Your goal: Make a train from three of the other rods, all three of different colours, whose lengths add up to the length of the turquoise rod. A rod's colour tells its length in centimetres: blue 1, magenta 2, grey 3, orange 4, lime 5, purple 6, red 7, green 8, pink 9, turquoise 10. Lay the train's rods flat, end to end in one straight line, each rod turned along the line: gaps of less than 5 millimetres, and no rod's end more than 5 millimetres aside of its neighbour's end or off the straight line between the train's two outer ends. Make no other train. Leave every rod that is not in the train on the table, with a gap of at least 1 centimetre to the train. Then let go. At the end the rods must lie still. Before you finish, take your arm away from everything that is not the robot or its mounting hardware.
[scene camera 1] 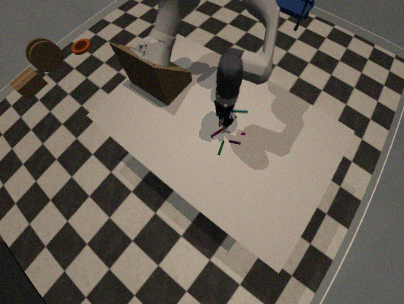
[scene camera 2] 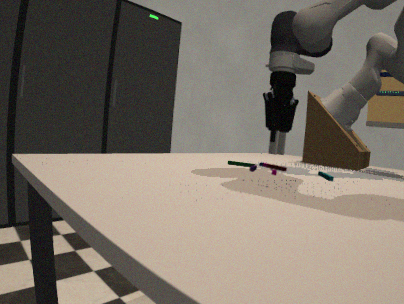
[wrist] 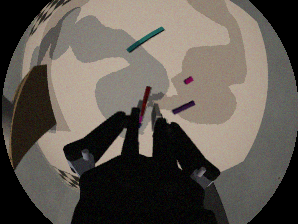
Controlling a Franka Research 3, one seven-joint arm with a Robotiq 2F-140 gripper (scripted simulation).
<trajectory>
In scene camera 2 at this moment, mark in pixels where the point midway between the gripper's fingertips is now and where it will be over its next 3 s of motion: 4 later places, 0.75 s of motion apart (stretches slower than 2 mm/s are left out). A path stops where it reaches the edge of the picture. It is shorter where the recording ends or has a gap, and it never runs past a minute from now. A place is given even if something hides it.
My gripper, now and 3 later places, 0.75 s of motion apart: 276, 154; 278, 135; 280, 126; 280, 104
</trajectory>
